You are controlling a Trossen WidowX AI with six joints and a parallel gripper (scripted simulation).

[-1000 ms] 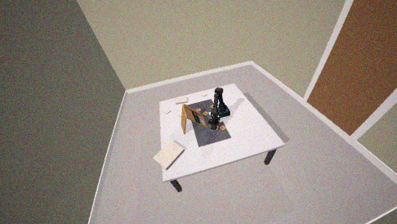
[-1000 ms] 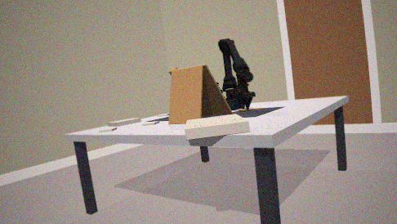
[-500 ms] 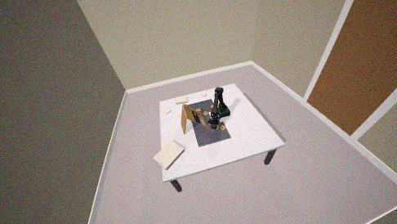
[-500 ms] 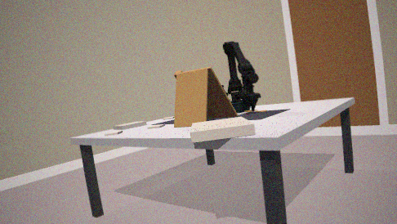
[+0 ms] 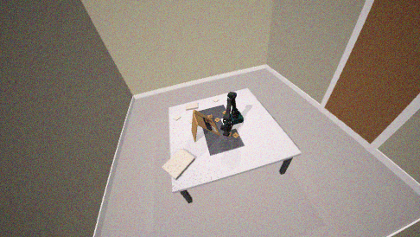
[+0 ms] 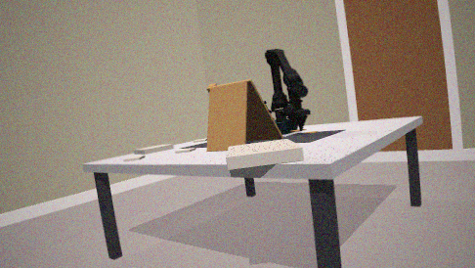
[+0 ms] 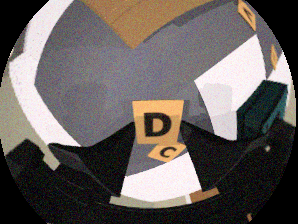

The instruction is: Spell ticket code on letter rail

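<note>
The white ticket is 13 cm ahead of my gripper tip, 13 cm to the right of it and 5 cm above it. Round my gripper tip: cream book: 63 cm ahead, 7 cm to the left, 1 cm below; then orange letter tile: right at my gripper tip; then dark mat: 19 cm to the right, 2 cm below.
</note>
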